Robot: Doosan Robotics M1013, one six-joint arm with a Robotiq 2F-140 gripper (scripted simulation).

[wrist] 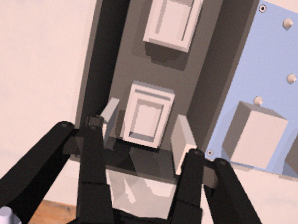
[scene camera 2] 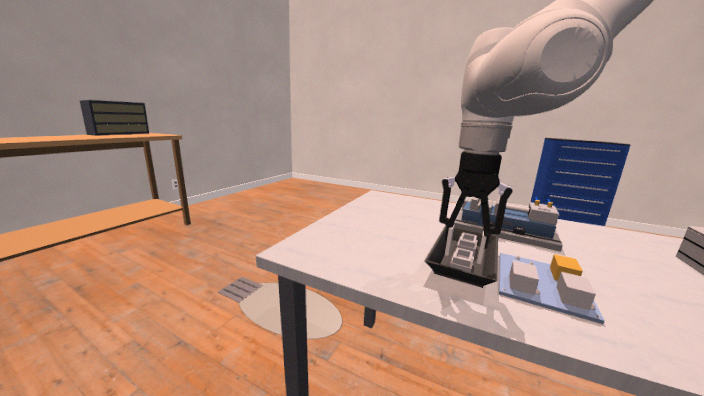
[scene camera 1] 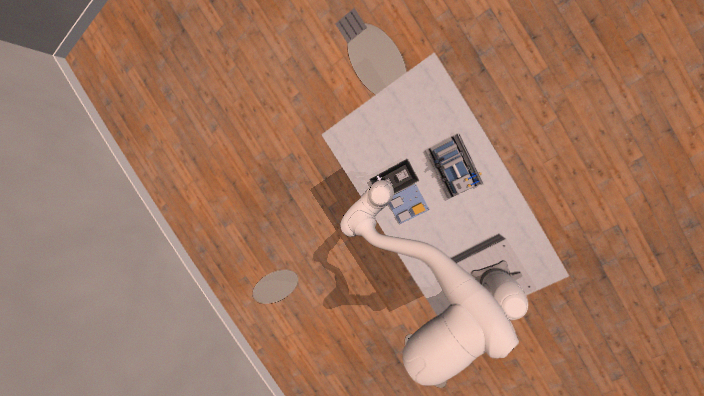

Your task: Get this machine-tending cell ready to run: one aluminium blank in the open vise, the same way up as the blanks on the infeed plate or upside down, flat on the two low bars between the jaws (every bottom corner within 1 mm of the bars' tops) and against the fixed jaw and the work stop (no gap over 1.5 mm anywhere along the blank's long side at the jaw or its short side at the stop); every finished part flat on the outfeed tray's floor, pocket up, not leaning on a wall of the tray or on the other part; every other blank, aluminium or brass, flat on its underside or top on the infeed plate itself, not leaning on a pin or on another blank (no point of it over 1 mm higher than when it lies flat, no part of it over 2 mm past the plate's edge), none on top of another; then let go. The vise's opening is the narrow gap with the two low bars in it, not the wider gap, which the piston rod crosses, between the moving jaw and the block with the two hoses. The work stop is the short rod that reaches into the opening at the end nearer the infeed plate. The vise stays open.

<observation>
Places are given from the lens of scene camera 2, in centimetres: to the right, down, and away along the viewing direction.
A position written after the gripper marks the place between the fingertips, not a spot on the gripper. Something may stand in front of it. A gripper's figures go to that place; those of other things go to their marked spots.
gripper (scene camera 2: pixel 462 256): 25, 13, 56
aluminium blank (scene camera 2: pixel 574 290): 41, 17, 45
aluminium blank (scene camera 2: pixel 523 277): 34, 16, 49
</observation>
